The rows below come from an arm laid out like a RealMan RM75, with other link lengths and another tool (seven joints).
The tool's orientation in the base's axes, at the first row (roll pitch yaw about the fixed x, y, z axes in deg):
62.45 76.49 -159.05
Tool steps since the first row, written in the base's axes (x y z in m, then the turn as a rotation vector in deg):
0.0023 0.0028 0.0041 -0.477 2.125 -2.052
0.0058 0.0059 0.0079 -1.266 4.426 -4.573
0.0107 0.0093 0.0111 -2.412 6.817 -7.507
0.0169 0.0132 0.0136 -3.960 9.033 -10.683
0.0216 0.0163 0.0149 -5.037 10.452 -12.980
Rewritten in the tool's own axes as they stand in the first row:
-0.0047 -0.0027 0.0006 1.922 -1.693 1.548
-0.0094 -0.0064 0.0005 4.353 -3.413 3.392
-0.0139 -0.0114 -0.0005 7.256 -5.058 5.515
-0.0180 -0.0178 -0.0022 10.497 -6.366 7.791
-0.0206 -0.0228 -0.0034 12.847 -7.203 9.283

